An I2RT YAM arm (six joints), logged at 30 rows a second.
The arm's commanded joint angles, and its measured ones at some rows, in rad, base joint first. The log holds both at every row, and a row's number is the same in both.
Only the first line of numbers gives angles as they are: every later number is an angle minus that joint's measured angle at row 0.
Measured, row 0:
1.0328 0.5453 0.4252 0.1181 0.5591 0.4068
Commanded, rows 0 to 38:
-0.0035 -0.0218 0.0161 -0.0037 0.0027 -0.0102
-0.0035 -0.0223 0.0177 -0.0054 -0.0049 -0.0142
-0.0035 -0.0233 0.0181 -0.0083 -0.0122 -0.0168
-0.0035 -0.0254 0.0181 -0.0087 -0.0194 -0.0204
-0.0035 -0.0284 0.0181 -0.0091 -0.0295 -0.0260
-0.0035 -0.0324 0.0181 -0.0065 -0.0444 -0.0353
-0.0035 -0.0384 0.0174 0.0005 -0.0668 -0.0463
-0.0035 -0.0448 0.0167 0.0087 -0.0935 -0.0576
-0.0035 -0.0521 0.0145 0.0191 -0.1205 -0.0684
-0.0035 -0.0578 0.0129 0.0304 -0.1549 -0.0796
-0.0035 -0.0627 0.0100 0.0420 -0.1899 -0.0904
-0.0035 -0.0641 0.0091 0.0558 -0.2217 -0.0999
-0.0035 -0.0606 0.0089 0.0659 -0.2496 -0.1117
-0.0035 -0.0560 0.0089 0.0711 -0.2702 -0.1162
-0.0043 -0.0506 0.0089 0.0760 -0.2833 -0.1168
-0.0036 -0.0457 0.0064 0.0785 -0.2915 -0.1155
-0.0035 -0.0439 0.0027 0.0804 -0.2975 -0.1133
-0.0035 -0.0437 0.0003 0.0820 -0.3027 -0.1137
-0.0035 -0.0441 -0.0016 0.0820 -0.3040 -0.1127
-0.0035 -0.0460 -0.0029 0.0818 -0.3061 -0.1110
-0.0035 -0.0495 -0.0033 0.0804 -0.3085 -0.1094
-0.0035 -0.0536 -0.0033 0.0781 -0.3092 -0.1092
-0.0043 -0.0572 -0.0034 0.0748 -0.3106 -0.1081
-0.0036 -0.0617 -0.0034 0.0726 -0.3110 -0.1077
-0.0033 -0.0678 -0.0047 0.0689 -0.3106 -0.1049
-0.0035 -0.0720 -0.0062 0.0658 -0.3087 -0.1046
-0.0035 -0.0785 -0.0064 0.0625 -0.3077 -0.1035
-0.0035 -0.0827 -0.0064 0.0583 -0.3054 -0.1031
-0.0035 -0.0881 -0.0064 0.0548 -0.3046 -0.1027
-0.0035 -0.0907 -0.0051 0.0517 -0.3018 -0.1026
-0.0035 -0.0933 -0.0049 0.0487 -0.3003 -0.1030
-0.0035 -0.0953 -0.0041 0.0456 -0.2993 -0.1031
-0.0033 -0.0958 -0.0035 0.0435 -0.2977 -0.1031
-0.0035 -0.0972 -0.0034 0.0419 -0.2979 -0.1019
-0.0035 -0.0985 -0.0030 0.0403 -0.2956 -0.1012
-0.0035 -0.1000 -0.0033 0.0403 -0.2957 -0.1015
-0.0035 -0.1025 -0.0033 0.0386 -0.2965 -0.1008
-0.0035 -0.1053 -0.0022 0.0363 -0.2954 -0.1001
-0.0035 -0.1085 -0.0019 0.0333 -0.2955 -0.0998
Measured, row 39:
-0.0007 -0.0896 -0.0054 0.0278 -0.2904 -0.0892
